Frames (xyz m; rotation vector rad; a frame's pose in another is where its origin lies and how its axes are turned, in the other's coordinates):
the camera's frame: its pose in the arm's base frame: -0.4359 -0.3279 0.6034 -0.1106 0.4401 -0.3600
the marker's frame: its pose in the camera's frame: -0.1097 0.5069 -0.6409 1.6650 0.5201 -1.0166
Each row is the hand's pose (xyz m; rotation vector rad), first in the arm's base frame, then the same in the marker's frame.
Working: the arm's base frame: its pose in the marker's frame: 0.0710 0.6025 -0.2801 -1.4659 -0.4434 1.6663

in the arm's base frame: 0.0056 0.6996 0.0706 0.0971 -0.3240 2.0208
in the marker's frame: -0.2455 0.2228 -0.7802 0.9023 -0.9664 -2.0579
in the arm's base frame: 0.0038 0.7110 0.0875 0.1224 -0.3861 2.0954
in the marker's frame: -0.2655 0.2193 -0.7832 0.7929 -0.9885 -2.0279
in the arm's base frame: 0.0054 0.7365 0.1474 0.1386 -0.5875 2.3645
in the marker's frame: -0.3304 0.2215 -0.7880 0.4643 -1.0099 -1.8578
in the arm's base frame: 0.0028 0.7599 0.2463 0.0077 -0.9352 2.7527
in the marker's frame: -0.4311 0.2320 -0.7789 0.0487 -0.9072 -1.5229
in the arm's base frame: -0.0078 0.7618 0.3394 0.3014 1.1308 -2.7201
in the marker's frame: -0.5191 0.2471 -0.7503 -0.2185 -0.6994 -1.1561
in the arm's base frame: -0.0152 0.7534 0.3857 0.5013 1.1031 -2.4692
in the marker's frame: -0.5596 0.2583 -0.7279 -0.3037 -0.5579 -0.9371
